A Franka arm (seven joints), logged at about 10 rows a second.
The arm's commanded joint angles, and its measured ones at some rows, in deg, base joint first. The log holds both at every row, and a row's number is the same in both.
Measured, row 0: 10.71, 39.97, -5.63, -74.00, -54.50, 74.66, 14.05
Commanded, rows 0 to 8: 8.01, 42.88, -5.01, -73.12, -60.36, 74.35, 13.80; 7.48, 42.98, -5.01, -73.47, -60.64, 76.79, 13.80; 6.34, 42.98, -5.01, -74.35, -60.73, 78.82, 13.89; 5.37, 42.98, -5.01, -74.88, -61.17, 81.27, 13.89; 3.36, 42.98, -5.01, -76.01, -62.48, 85.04, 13.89; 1.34, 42.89, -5.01, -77.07, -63.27, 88.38, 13.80; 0.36, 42.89, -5.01, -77.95, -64.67, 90.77, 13.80; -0.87, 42.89, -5.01, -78.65, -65.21, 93.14, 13.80; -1.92, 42.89, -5.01, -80.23, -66.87, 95.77, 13.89
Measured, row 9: -0.64, 43.51, -5.65, -77.92, -63.74, 92.98, 13.98
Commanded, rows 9 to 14: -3.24, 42.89, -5.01, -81.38, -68.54, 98.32, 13.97; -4.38, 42.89, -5.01, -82.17, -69.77, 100.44, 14.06; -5.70, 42.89, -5.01, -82.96, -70.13, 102.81, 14.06; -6.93, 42.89, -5.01, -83.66, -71.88, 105.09, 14.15; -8.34, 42.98, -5.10, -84.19, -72.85, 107.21, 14.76; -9.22, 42.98, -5.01, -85.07, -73.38, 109.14, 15.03
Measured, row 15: -7.50, 43.57, -5.68, -83.37, -70.76, 106.47, 14.00
